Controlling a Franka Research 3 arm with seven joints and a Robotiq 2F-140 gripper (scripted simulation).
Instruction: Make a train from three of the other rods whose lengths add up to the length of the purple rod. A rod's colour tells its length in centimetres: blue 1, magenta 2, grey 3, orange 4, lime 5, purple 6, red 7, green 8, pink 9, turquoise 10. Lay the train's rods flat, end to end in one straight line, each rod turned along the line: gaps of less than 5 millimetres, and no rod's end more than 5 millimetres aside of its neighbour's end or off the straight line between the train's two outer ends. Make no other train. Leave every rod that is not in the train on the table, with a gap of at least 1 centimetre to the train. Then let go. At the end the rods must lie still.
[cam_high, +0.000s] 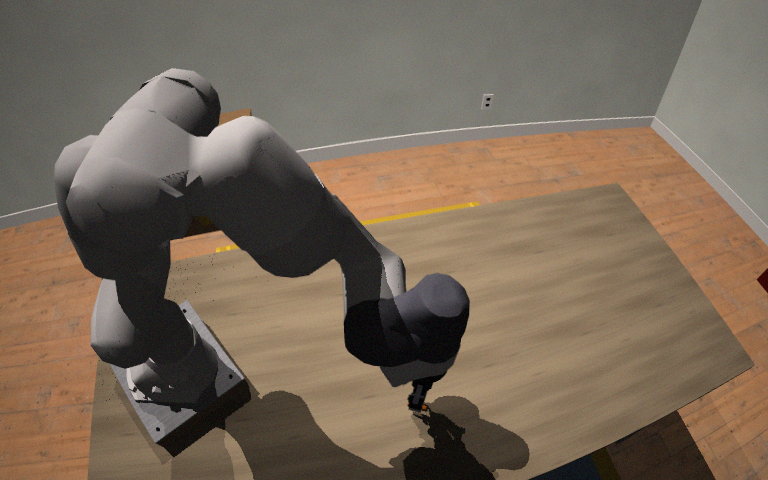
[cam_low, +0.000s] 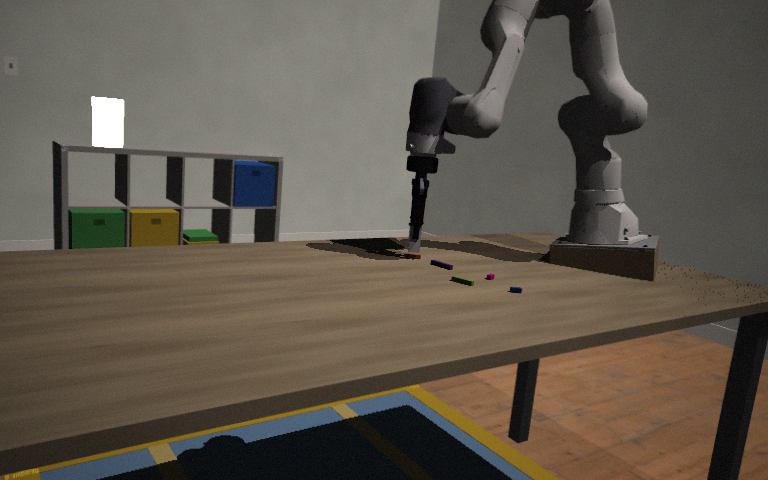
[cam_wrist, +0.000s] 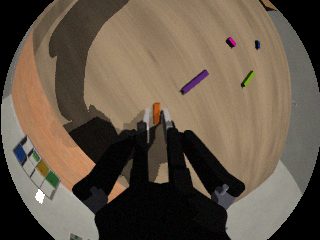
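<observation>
Now: the orange rod 50 mm below my hand. From my hand the other things lie so: lime rod 50 mm ahead, 220 mm to the left, 50 mm below; magenta rod 40 mm behind, 220 mm to the left, 50 mm below; purple rod 10 mm behind, 90 mm to the left, 50 mm below.
</observation>
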